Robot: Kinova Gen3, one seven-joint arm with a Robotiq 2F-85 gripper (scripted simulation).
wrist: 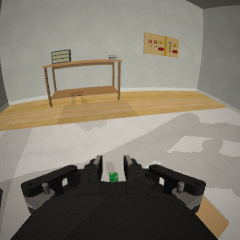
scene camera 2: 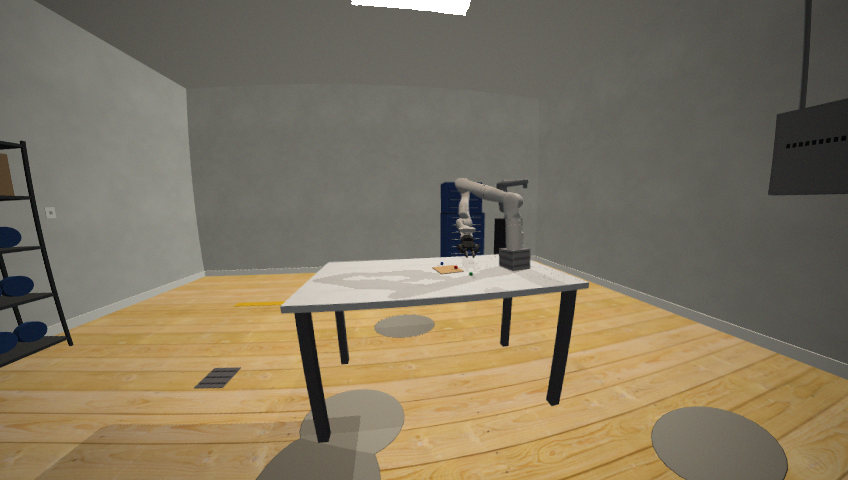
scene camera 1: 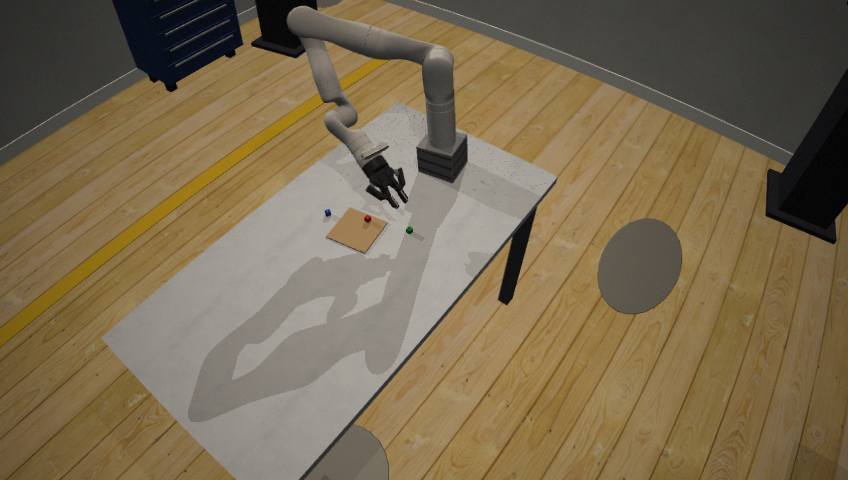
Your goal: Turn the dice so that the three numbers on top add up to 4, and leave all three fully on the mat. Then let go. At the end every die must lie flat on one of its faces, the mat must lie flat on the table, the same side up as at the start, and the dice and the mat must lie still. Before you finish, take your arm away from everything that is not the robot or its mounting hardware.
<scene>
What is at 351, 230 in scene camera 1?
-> A tan mat.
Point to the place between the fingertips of my gripper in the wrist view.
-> At 113, 162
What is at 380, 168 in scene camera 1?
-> My gripper.
</scene>
